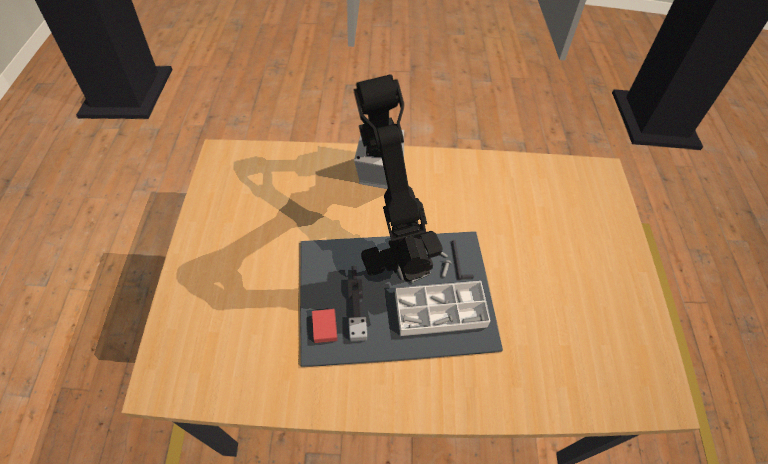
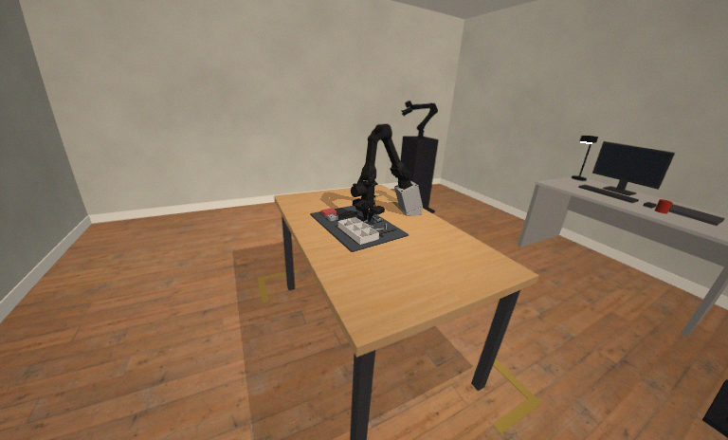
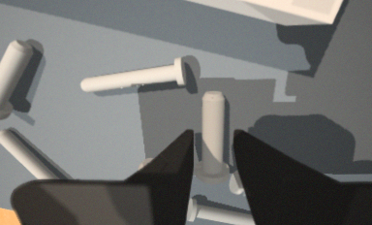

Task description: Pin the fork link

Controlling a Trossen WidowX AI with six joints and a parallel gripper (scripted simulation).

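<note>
Now: hand 3 cm above the pale pin. Round my hand: dark eye plate bar: 10 cm to the right, 9 cm ahead, 3 cm below; then long black bar: 16 cm to the left, 4 cm below, 2 cm behind; then white parts box: 10 cm to the left, 10 cm ahead, 3 cm below.
</note>
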